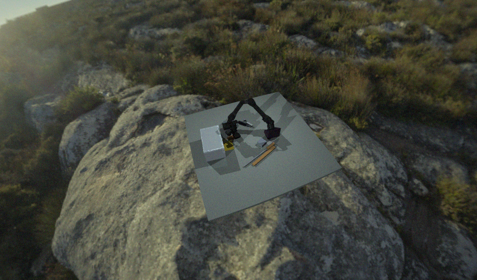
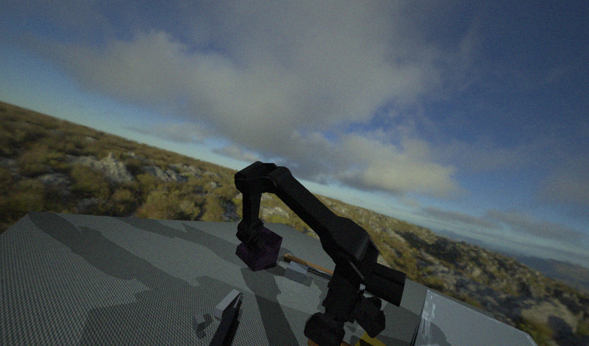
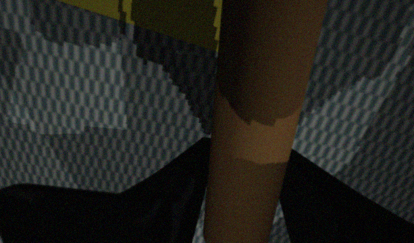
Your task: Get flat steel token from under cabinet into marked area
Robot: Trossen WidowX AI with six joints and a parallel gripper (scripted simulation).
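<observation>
My gripper tip is now 22 cm past the grey bar and 10 cm to the left of it. Round my gripper tip: grey block: 22 cm behind, 20 cm to the left, 1 cm above; small grey cube: 20 cm behind, 18 cm to the right; wooden stick: 34 cm to the left, 17 cm behind.
</observation>
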